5 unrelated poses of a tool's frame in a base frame.
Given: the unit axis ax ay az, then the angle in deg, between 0 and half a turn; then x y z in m.
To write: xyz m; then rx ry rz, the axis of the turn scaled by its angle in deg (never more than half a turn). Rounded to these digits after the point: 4 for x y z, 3 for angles.
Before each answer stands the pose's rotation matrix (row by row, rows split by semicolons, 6 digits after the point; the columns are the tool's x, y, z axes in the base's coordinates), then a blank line. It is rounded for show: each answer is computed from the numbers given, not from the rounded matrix.
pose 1, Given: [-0.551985 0.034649 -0.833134 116.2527 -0.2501 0.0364 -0.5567]
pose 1, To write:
-0.002871 0.719612 0.694370; -0.774783 -0.440599 0.453413; 0.632220 -0.536685 0.558808

[-0.2501 0.0364 -0.5567 -64.170 4.028 -96.854]
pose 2, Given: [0.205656 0.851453 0.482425 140.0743 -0.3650 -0.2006 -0.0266]
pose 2, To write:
-0.692148 -0.000226 0.721755; 0.619009 0.514059 0.593777; -0.371159 0.857755 -0.355665

[-0.3650 -0.2006 -0.0266 28.807 119.267 67.575]
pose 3, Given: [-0.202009 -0.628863 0.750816 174.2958 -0.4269 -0.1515 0.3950]
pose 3, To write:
-0.913635 0.178817 -0.365096; 0.328068 -0.206070 -0.921904; -0.240087 -0.962060 0.129609

[-0.4269 -0.1515 0.3950 -35.209 -109.608 130.864]
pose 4, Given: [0.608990 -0.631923 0.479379 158.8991 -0.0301 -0.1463 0.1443]
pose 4, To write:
-0.216078 -0.916448 0.336800; -0.571284 -0.161070 -0.804793; 0.791799 -0.366306 -0.488748

[-0.0301 -0.1463 0.1443 96.768 -100.412 76.173]
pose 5, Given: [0.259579 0.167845 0.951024 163.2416 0.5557 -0.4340 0.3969]
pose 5, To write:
-0.825628 -0.188927 0.531643; 0.359503 -0.902382 0.237624; 0.434851 0.387316 0.812952

[0.5557 -0.4340 0.3969 42.374 27.399 155.247]
